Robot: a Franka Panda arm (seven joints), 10 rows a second.
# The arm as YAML. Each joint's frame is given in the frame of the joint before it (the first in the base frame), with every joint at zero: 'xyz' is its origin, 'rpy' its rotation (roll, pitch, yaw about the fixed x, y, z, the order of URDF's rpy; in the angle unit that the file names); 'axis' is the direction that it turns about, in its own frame. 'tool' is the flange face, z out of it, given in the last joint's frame.
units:
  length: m
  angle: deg
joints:
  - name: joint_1
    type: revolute
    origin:
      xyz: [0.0, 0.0, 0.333]
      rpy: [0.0, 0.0, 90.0]
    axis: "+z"
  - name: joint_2
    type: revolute
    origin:
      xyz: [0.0, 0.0, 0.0]
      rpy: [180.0, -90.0, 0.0]
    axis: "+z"
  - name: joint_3
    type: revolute
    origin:
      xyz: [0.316, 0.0, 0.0]
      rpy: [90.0, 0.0, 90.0]
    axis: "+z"
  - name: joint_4
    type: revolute
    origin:
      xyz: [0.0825, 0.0, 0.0]
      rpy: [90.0, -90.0, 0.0]
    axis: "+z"
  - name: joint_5
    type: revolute
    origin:
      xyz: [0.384, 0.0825, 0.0]
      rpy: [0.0, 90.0, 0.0]
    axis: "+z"
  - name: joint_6
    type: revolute
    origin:
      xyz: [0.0, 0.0, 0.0]
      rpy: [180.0, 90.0, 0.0]
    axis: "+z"
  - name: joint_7
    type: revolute
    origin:
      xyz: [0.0, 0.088, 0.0]
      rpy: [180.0, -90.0, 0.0]
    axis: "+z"
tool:
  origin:
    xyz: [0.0, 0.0, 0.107]
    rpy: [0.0, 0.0, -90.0]
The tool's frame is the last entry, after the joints.
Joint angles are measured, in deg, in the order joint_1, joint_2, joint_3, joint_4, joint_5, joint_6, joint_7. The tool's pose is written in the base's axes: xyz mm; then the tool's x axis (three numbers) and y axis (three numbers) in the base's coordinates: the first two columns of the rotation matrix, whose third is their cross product. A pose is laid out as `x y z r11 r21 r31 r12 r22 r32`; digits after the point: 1 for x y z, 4 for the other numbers.
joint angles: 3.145 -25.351 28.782 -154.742 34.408 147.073 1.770
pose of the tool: 352.7 200.3 377.7 0.9717 0.0209 0.2351 0.0805 -0.9657 -0.2470
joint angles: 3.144 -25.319 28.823 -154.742 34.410 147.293 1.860
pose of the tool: 352.9 200.5 377.9 0.9711 0.0191 0.2378 0.0795 -0.9657 -0.2472
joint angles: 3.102 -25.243 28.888 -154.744 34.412 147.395 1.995
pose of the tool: 353.0 200.6 377.5 0.9712 0.0167 0.2376 0.0771 -0.9658 -0.2474
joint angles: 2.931 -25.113 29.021 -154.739 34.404 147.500 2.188
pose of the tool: 353.5 200.3 376.8 0.9716 0.0125 0.2364 0.0726 -0.9662 -0.2473
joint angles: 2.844 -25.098 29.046 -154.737 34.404 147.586 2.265
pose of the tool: 353.9 199.9 376.8 0.9714 0.0098 0.2372 0.0702 -0.9663 -0.2475
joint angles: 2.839 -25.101 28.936 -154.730 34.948 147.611 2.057
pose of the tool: 354.3 199.1 377.0 0.9716 0.0035 0.2365 0.0654 -0.9649 -0.2542
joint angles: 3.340 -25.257 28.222 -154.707 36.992 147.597 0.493
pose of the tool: 354.8 197.5 379.0 0.9713 -0.0027 0.2378 0.0654 -0.9584 -0.2779
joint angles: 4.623 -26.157 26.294 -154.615 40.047 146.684 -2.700
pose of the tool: 354.7 193.9 386.0 0.9702 0.0011 0.2424 0.0802 -0.9451 -0.3168
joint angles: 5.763 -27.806 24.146 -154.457 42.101 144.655 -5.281
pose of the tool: 353.2 189.4 396.8 0.9694 0.0096 0.2454 0.0980 -0.9314 -0.3505
